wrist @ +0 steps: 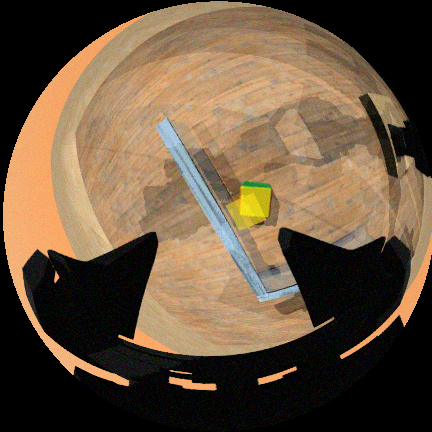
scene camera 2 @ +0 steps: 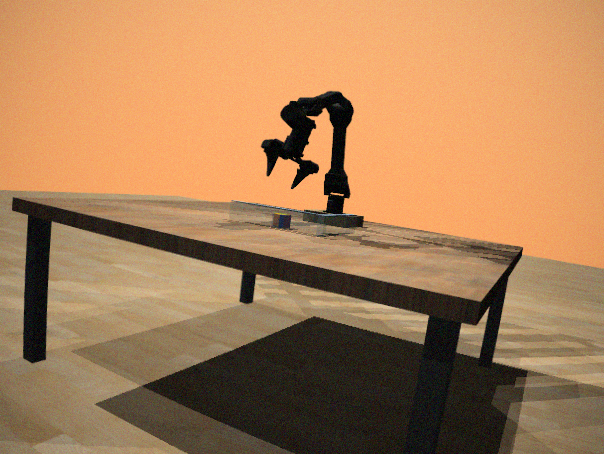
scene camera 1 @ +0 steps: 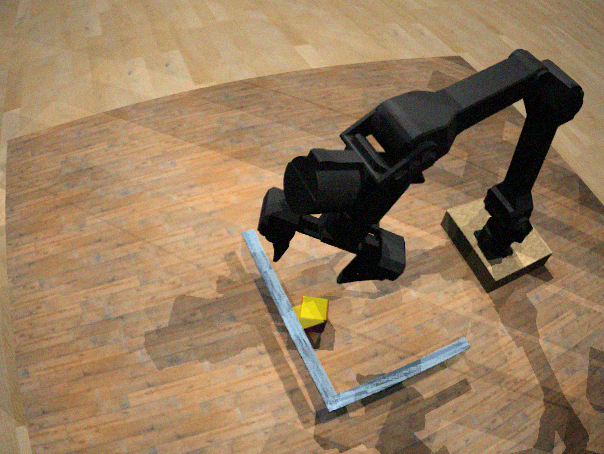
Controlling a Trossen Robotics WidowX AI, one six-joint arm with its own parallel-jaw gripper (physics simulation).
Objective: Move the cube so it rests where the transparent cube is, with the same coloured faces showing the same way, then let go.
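The solid cube rests on the table with its yellow face up. A green side shows in the wrist view, and orange-red and blue-purple sides show in scene camera 2. The transparent cube, also yellow on top, overlaps it, turned differently and offset toward the long wall. It cannot be told apart in scene camera 2. My gripper is open and empty, high above the table and the cubes, with its fingers wide apart.
An L-shaped low wall with a pale blue top edge stands beside the cubes; its long side passes close to them. Its faces are see-through in scene camera 2. The arm's base block stands on the table.
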